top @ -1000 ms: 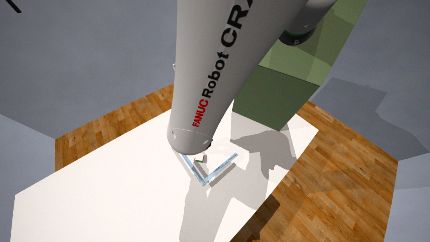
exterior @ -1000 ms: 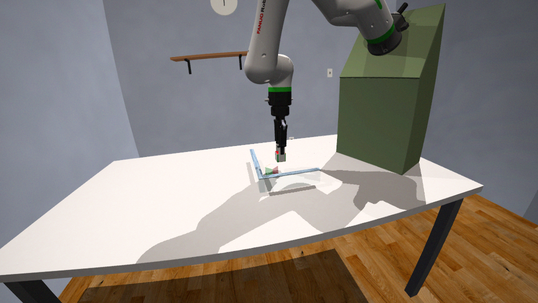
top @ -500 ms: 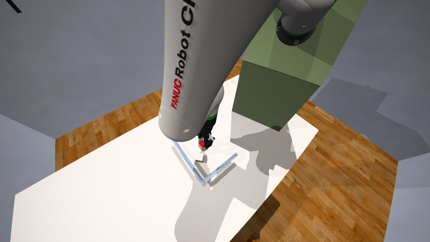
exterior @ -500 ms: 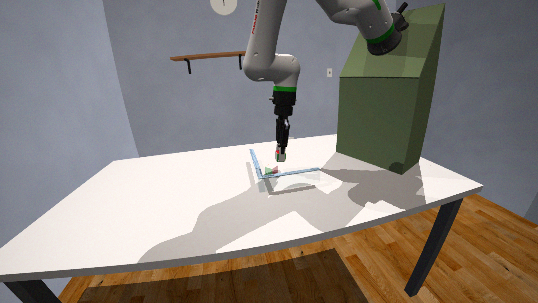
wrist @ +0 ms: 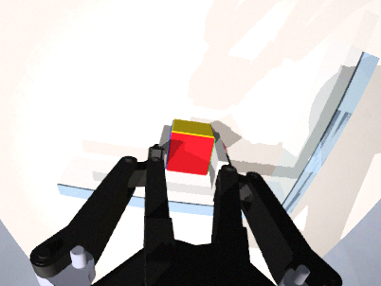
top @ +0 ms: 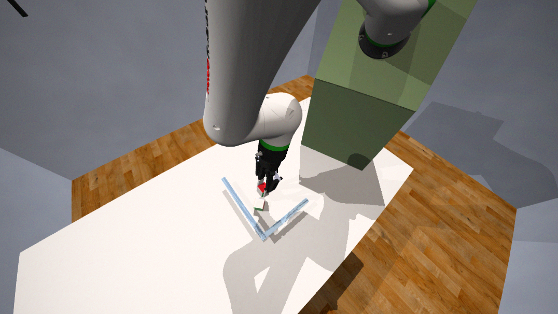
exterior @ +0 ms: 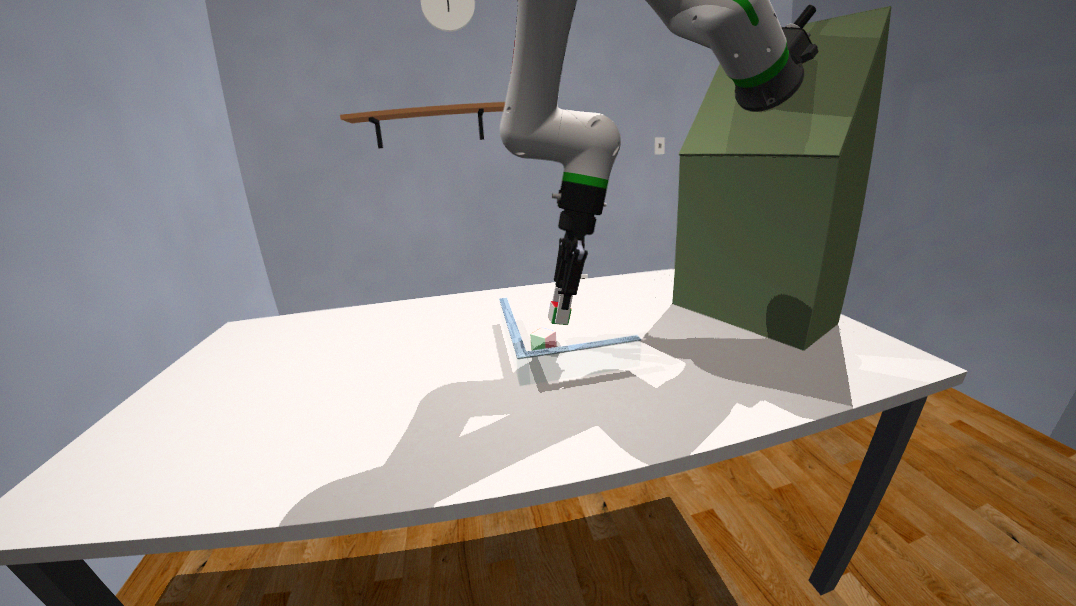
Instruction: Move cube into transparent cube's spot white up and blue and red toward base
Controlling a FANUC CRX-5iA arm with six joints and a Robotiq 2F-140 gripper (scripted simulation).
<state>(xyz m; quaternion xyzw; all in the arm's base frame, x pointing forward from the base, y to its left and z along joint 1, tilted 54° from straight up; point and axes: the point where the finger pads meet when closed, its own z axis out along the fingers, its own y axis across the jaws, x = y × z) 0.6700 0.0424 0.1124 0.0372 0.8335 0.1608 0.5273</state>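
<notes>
Now: the transparent cube 70 mm below my hand, 40 mm to the left of it and 40 mm ahead of it. Also, from my hand: rail: 150 mm to the left, 40 mm below, 20 mm behind.
</notes>
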